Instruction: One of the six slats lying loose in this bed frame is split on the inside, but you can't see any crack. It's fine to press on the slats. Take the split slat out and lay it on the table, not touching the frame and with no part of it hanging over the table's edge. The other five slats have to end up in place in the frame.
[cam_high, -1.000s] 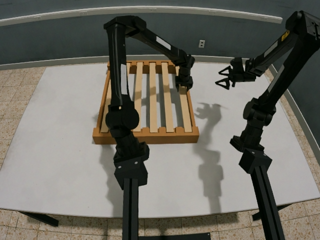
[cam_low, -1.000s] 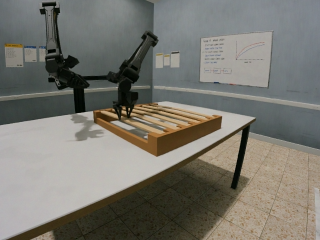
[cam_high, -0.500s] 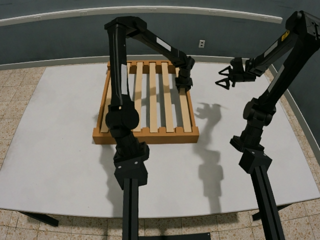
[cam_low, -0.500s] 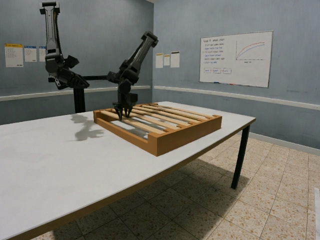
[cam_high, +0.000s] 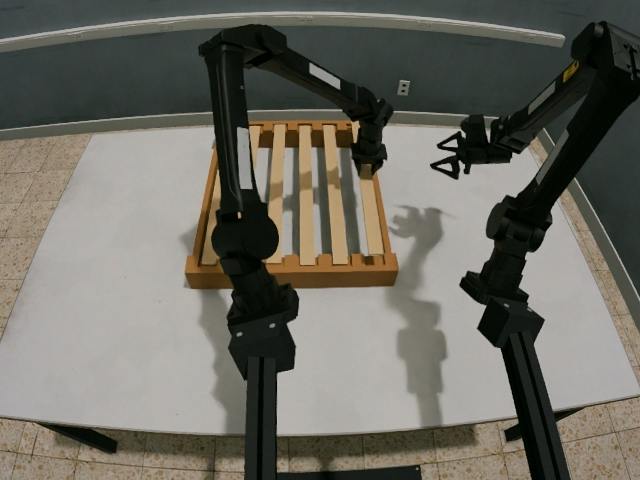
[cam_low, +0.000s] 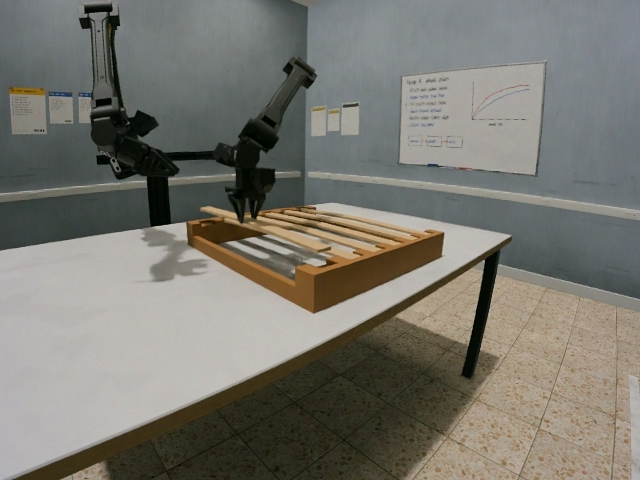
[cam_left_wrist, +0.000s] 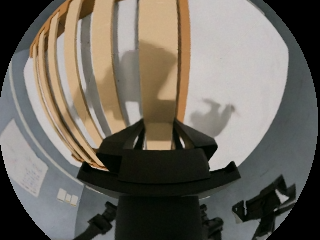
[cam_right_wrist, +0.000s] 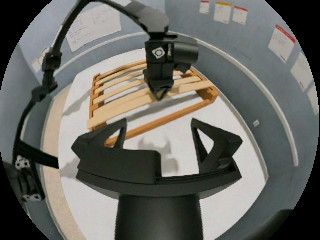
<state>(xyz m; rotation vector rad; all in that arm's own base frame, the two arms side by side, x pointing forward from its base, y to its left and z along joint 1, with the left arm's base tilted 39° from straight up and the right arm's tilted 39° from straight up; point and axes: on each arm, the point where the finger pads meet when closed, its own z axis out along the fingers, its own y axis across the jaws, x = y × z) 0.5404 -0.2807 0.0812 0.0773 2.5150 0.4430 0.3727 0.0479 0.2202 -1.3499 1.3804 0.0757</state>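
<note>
The bed frame lies 20 mm ahead of my left hand, 220 mm to the left of it and 80 mm below it.
Right now the bed frame is 100 mm ahead of my right hand, 390 mm to the left of it and 220 mm below it.
</note>
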